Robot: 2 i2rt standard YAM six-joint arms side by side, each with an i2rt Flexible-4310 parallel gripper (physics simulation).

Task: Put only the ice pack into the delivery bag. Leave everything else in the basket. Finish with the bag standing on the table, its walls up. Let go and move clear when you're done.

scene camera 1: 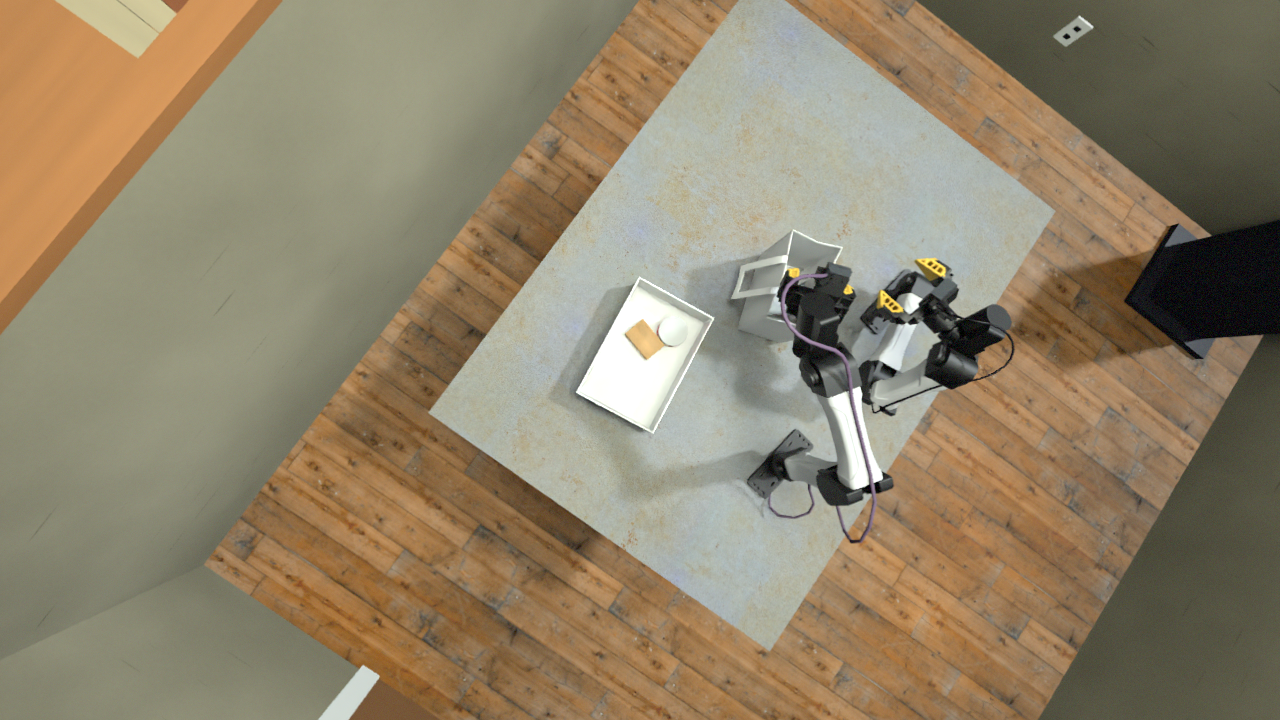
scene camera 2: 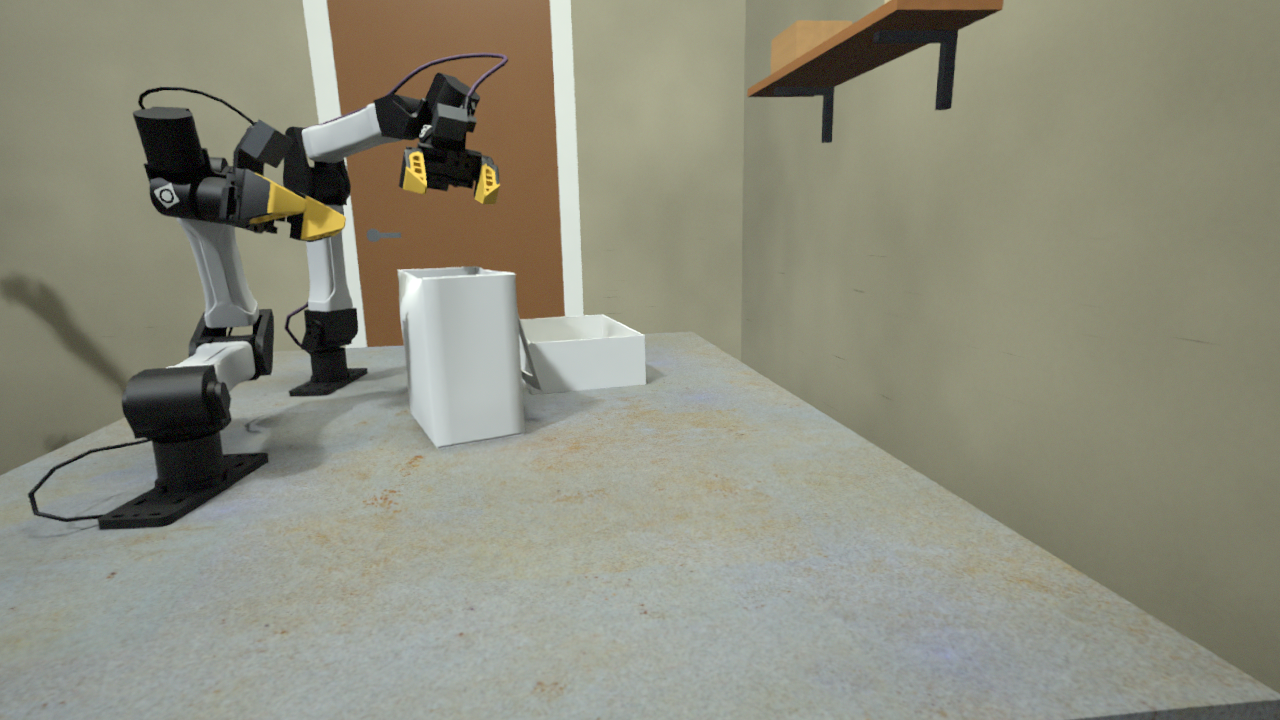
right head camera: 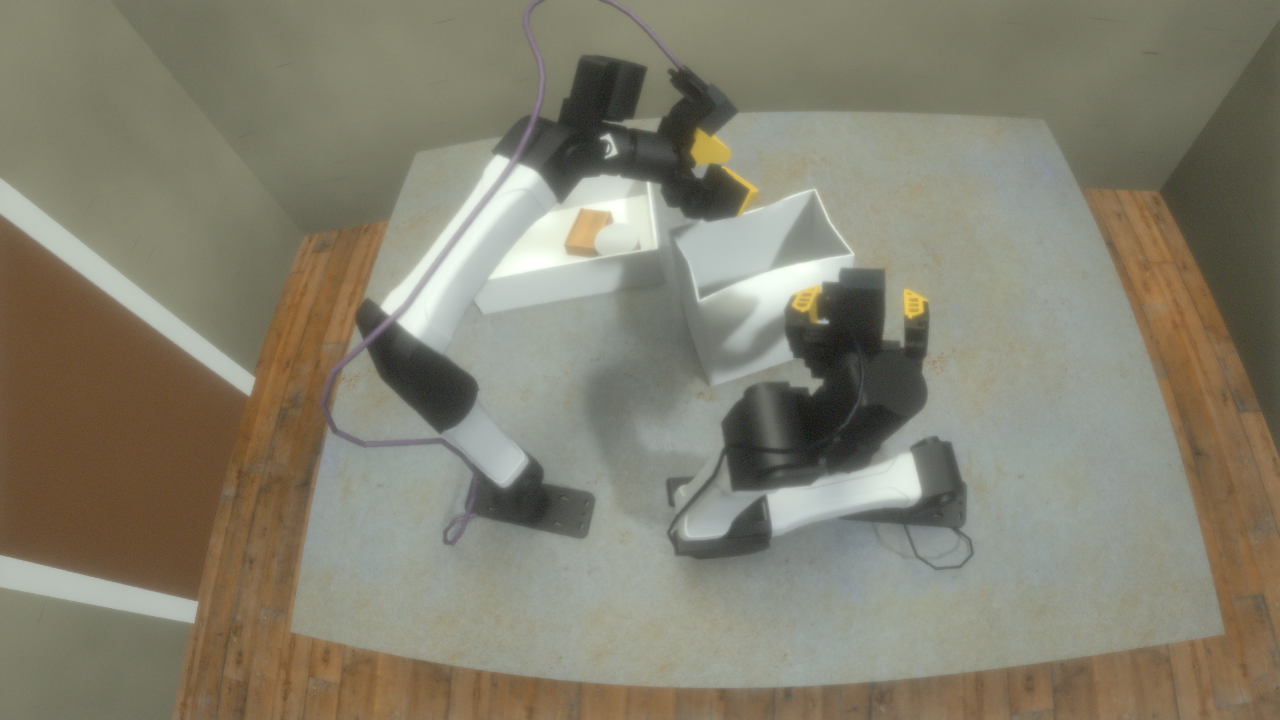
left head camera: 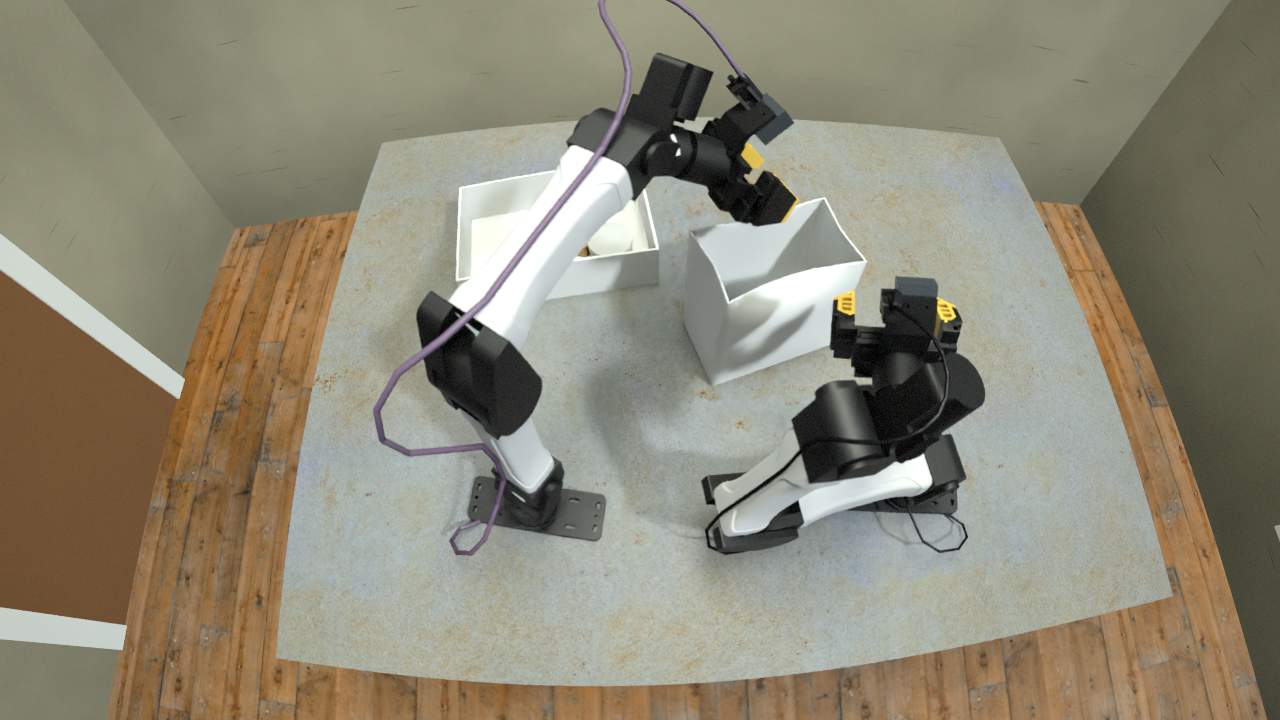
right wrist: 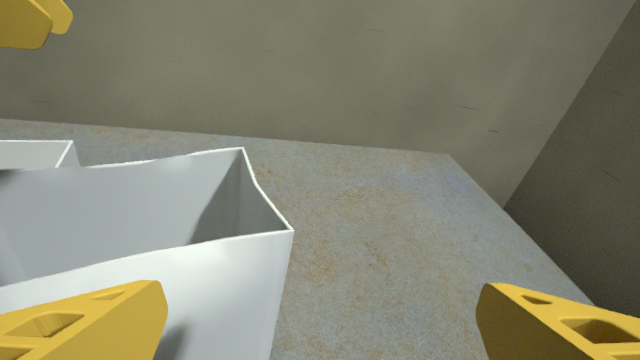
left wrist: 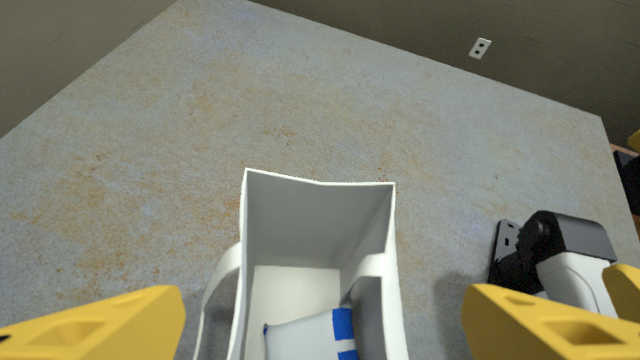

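Note:
The white delivery bag (left head camera: 769,331) (right head camera: 747,326) (scene camera 2: 469,358) (right wrist: 225,280) stands upright on the table, walls up. In the left wrist view the ice pack (left wrist: 305,340), white with blue patches, lies inside the bag (left wrist: 320,220), its lower part cut off by the picture edge. A handle strap folds inward over the bag's opening there. My left gripper (scene camera 2: 451,186) (left wrist: 322,300) is open and empty above the bag. My right gripper (left head camera: 895,304) (right head camera: 859,300) (scene camera 1: 911,284) (right wrist: 320,297) is open and empty beside the bag, above its rim.
The white basket (scene camera 1: 615,413) (scene camera 2: 586,365) stands beside the bag. It holds a brown block (right head camera: 588,232) (scene camera 1: 643,339) and a round white object (left head camera: 610,239) (right head camera: 617,238) (scene camera 1: 672,331). In scene camera 1 a handle (scene camera 1: 741,279) sticks out on the bag's basket side.

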